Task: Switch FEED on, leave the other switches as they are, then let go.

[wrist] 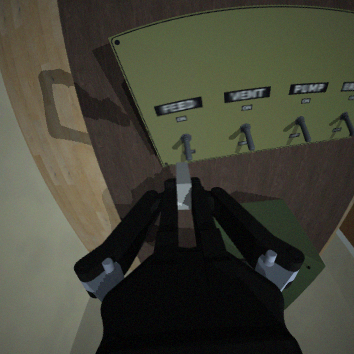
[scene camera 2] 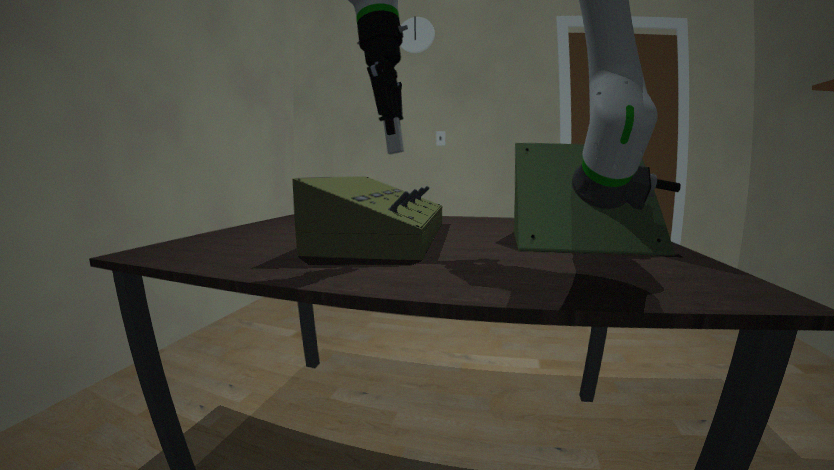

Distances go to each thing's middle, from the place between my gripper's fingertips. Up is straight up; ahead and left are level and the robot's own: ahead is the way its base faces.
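Olive switch box [scene camera 2: 342, 217] located 120 mm ahead of my hand, 160 mm to the right of it and 130 mm below it.
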